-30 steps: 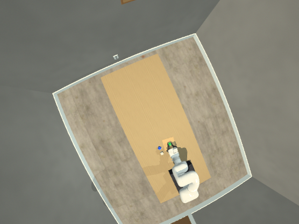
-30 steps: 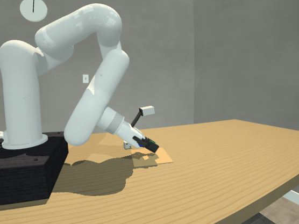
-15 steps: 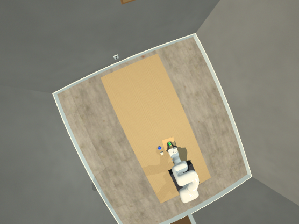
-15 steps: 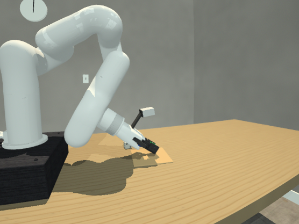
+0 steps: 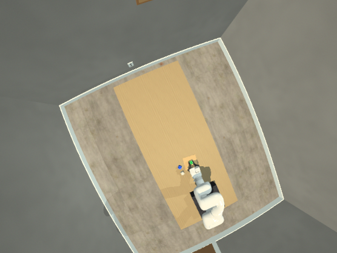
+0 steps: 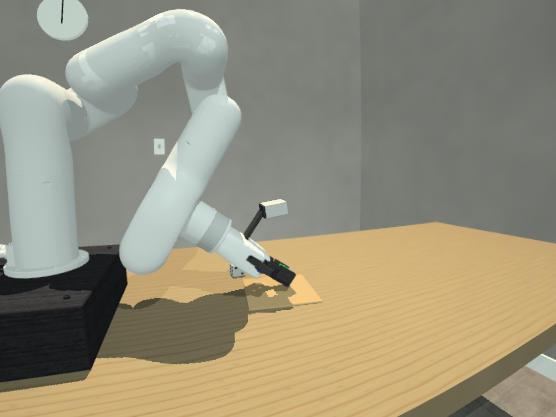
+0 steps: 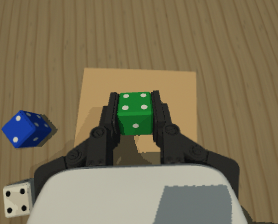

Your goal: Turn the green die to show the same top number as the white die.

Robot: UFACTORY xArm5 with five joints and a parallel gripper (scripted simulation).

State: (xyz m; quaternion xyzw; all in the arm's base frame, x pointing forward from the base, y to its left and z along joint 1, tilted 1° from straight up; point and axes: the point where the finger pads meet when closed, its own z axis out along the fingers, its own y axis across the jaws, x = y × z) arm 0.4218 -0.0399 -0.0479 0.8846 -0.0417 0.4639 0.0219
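Right now my hand is 40 mm above the tan mat. From my hand the other things lie so: blue die (120 mm to the left, 30 mm below, 10 mm ahead); then green die (right at my hand); then white die (130 mm to the left, 60 mm behind, 30 mm below).
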